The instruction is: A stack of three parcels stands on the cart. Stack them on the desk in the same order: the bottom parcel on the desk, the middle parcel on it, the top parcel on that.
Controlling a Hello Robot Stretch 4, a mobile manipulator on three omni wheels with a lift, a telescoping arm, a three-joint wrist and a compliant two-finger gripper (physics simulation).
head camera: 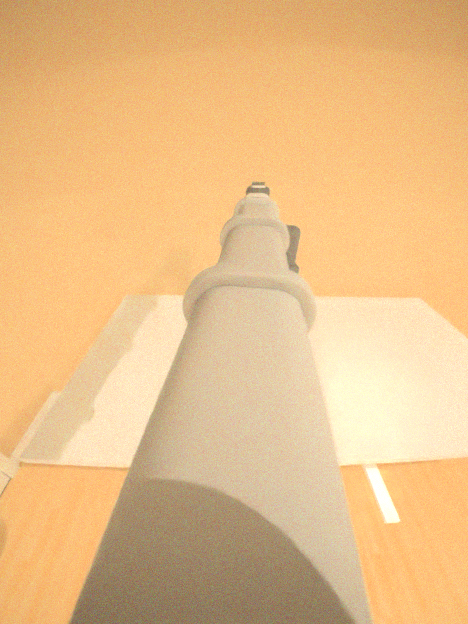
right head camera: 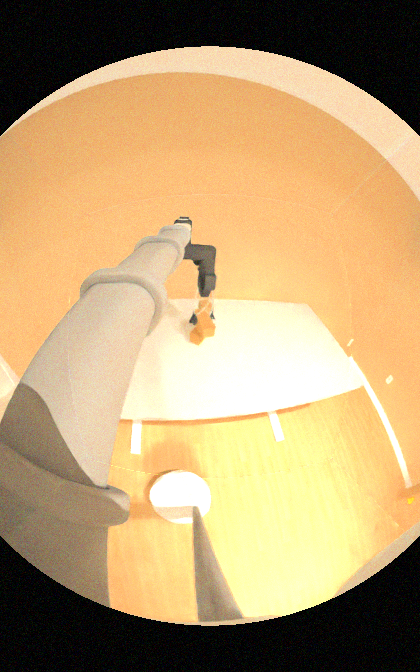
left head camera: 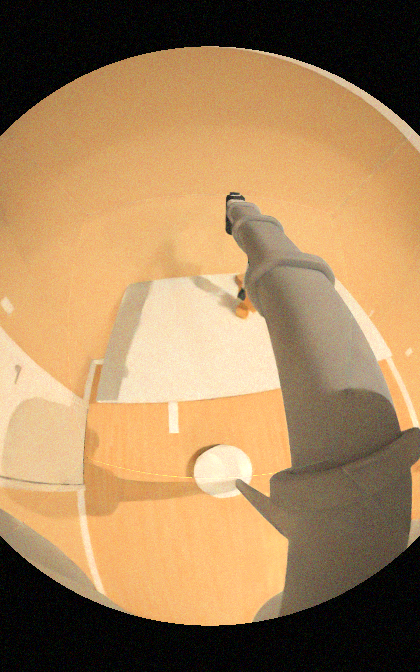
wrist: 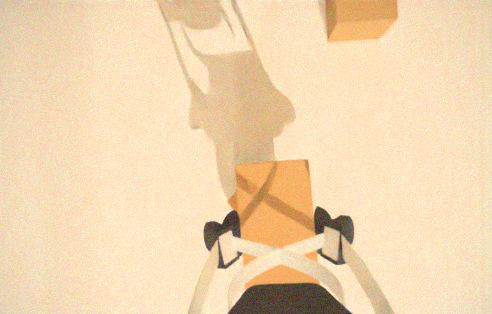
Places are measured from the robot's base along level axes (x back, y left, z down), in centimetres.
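Pixels of known places: gripper, fingertip midpoint: (wrist: 276, 226).
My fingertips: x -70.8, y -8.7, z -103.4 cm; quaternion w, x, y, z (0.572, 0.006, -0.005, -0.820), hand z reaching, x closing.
Observation:
Ahead of a thing's pixels: the offset from my fingertips to its top centre. Level surfaces: height alone.
My gripper (right head camera: 202, 317) (wrist: 276, 226) is shut on an orange box-shaped parcel @[dx +1.1, dy -0.4, dz -3.9 cm] (right head camera: 207, 324) (wrist: 275, 200), with a dark fingertip on each side, and holds it above the white desk top @[dz +11.1 cm] (head camera: 392, 378) (left head camera: 200, 350) (right head camera: 250, 360). A second orange parcel @[dx -0.7, dy +1.7, dz +5.5 cm] (left head camera: 242, 311) (right head camera: 197, 337) (wrist: 232, 201) is close by; in the wrist view a small corner of it shows past the held parcel's left edge. The rest is hidden, and whether they touch I cannot tell. A third orange parcel (left head camera: 239, 281) (wrist: 360, 22) stands apart, at the wrist view's top right. The arm hides the gripper in the head view.
The telescoping arm (head camera: 256, 383) (left head camera: 325, 340) (right head camera: 100, 340) reaches out over the desk. A white round object (left head camera: 222, 471) (right head camera: 180, 495) is on the near side of the desk. A pale flat-topped piece (left head camera: 45, 440) stands at the left. An orange wall rises behind.

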